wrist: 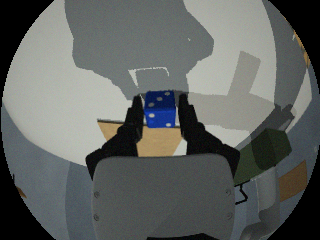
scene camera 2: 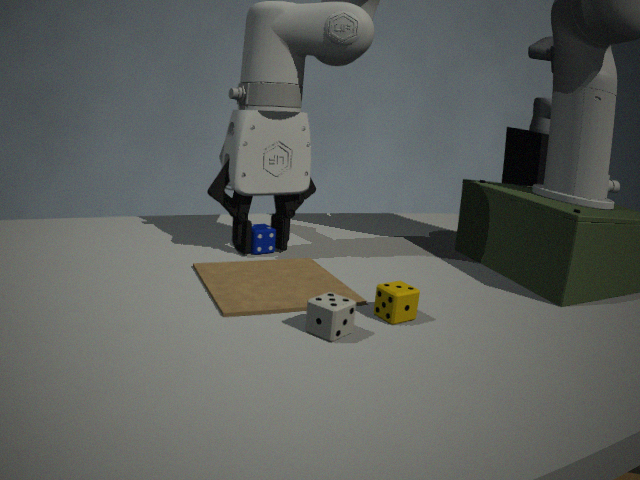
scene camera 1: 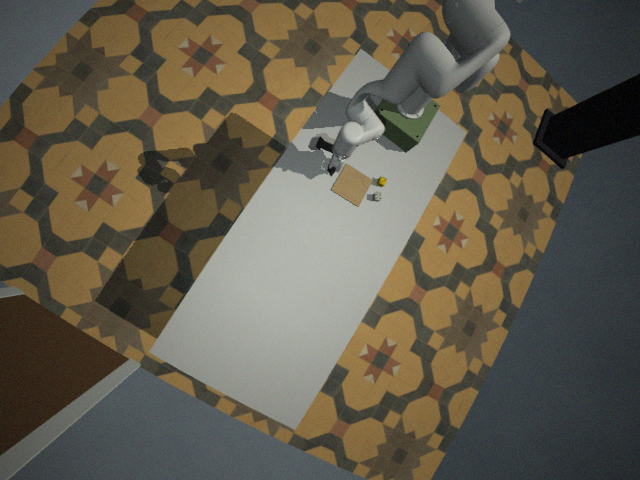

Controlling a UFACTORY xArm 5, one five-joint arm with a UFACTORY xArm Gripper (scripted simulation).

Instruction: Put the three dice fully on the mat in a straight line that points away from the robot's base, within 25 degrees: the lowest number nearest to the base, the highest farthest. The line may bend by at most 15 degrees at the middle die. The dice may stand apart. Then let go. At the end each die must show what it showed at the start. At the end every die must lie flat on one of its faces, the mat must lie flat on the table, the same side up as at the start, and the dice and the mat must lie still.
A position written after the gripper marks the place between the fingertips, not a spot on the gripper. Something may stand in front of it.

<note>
In view: the gripper (scene camera 2: 260, 249), a yellow die (scene camera 2: 396, 302) and a blue die (wrist: 159, 109).
The gripper also shows in the wrist view (wrist: 160, 103). The wrist view does not show the yellow die, which is hidden by the gripper.
</note>
